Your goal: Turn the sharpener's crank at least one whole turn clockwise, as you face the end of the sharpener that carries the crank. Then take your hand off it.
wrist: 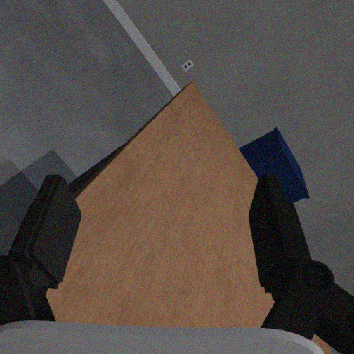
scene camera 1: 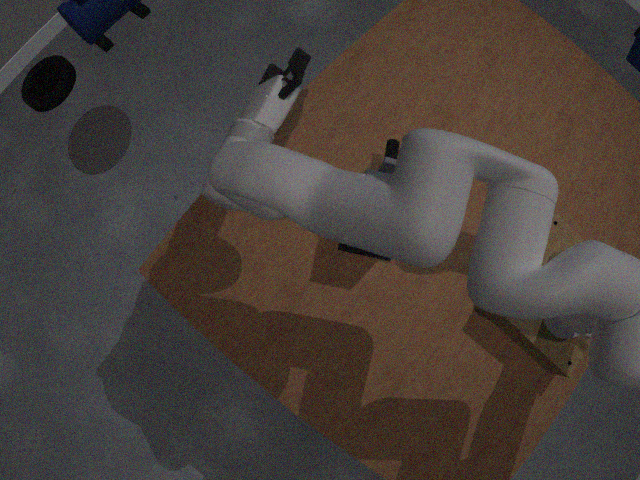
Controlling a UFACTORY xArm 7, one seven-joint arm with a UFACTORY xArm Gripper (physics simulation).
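Places are measured from the arm's base along level axes (x back, y right, z up), in millimetres.
Where they show: gripper, fingertip midpoint: (scene camera 1: pixel 290 60).
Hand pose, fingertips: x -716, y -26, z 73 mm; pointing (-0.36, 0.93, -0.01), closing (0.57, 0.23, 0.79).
Note:
Each offset is from my fingertips to the centre of the thing. "*": to the spot under its first point. Level surfaces: height alone.
The sharpener is mostly hidden behind the arm in the scene view. A black knob @(dx +250, dy -12, dz -21 mm) (scene camera 1: pixel 391 148) on a pale metal piece, which looks like its crank handle, sticks out above the arm's middle. A thin dark edge @(* dx +328, dy -153, dz -147 mm) (scene camera 1: pixel 364 252) shows below the arm and may be part of its body. My gripper (scene camera 1: pixel 285 66) (wrist: pixel 161 194) is open, its two black fingers wide apart with nothing between them. It is to the upper left of the knob, apart from it, near the table's upper left edge in the scene view. The sharpener does not show in the wrist view.
The arm crosses above the wooden table @(dz -154 mm) (scene camera 1: pixel 465 77) (wrist: pixel 185 115). A pale wooden piece (scene camera 1: pixel 560 356) with dark holes lies partly under the arm at the right. Blue objects (scene camera 1: pixel 98 15) (wrist: pixel 272 162) and a black disc (scene camera 1: pixel 49 82) are beyond the table.

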